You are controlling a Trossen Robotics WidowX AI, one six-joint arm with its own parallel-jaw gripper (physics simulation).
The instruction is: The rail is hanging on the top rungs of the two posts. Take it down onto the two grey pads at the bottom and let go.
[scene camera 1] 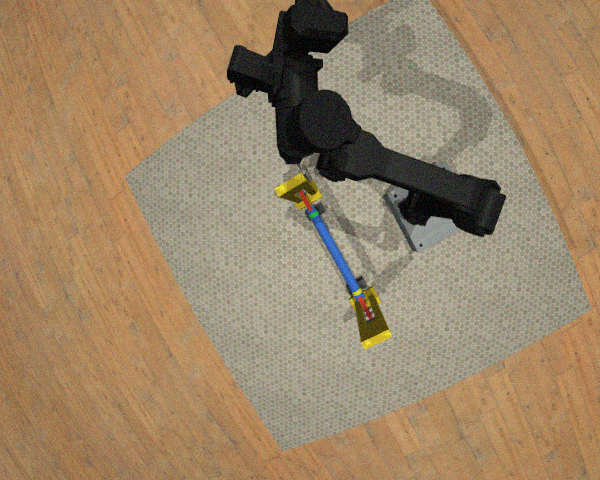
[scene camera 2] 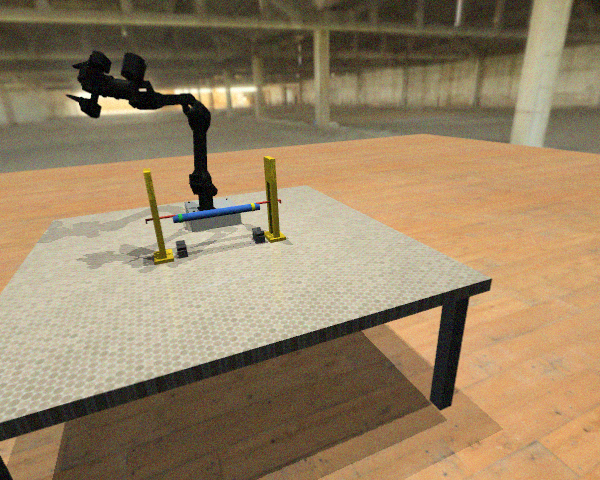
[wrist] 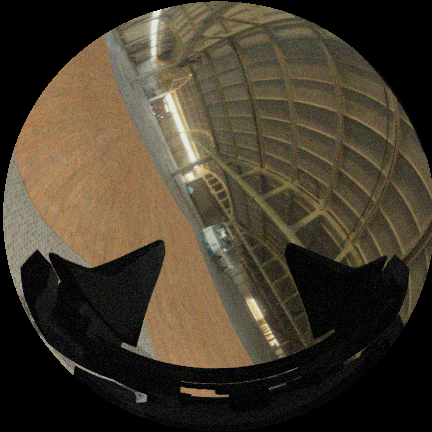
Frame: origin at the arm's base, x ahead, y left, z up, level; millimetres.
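Seen in the pictures: gripper, fingertip midpoint: (scene camera 2: 69, 80) (wrist: 227, 249); arm's base, origin of the base link: (scene camera 1: 411, 207) (scene camera 2: 206, 208).
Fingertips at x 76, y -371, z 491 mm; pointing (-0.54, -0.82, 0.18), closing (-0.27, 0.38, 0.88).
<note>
Offsets run from my fingertips to a thing's top centre. Level surfaces: height alone.
A blue rail @[420 mm down, 184 mm ahead, 354 mm left] (scene camera 1: 334, 250) (scene camera 2: 215, 213) with a green band, a yellow band and red end pins hangs level between two yellow posts. One post @[265 mm down, 200 mm ahead, 553 mm left] (scene camera 1: 374, 327) (scene camera 2: 271, 187) is at the yellow-band end. The other post @[265 mm down, 168 mm ahead, 154 mm left] (scene camera 2: 154, 215) is at the green-band end. The rail is well above the table; the rungs are too small to make out. Two small dark grey pads sit by the post feet: one pad @[521 mm down, 173 mm ahead, 216 mm left] (scene camera 2: 181, 248) at the green-band end, the other pad @[521 mm down, 195 mm ahead, 491 mm left] (scene camera 2: 258, 235) at the yellow-band end. My gripper (scene camera 2: 71, 80) (wrist: 227, 249) is open and empty, high above and away from the rail.
The tabletop @[565 mm down] (scene camera 1: 225, 300) (scene camera 2: 280, 300) has a hexagon pattern. The arm's grey base plate (scene camera 1: 432, 235) (scene camera 2: 220, 222) stands behind the rail in the second scene view. The raised arm (scene camera 1: 415, 172) (scene camera 2: 200, 150) reaches past the green-band post at height.
</note>
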